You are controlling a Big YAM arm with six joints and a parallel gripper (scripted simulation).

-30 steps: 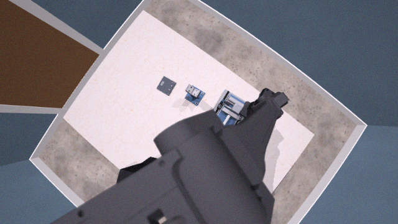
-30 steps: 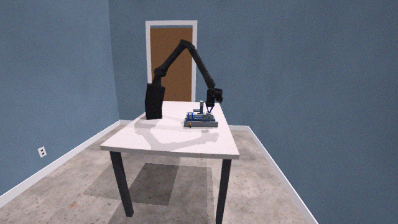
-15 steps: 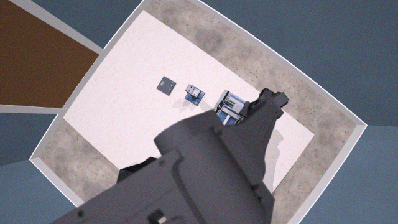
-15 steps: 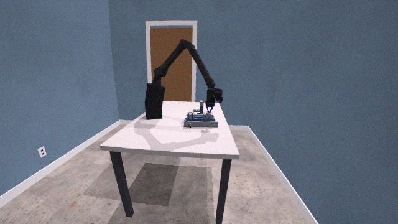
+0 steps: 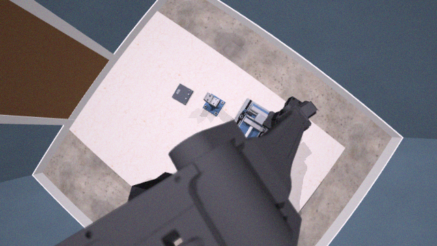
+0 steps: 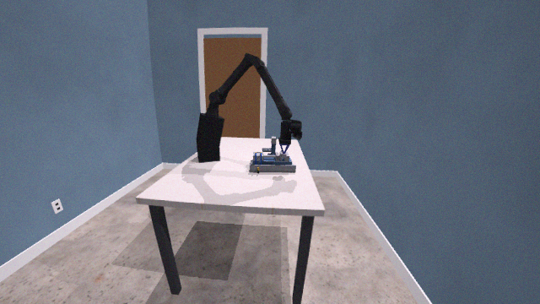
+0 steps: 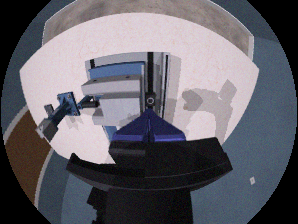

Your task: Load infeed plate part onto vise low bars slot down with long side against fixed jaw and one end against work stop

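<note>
The part lies 40 mm to the left of my hand and 40 mm below it. From my hand the other things lie so: dark square plate: 40 mm behind, 480 mm to the left, 120 mm below.
</note>
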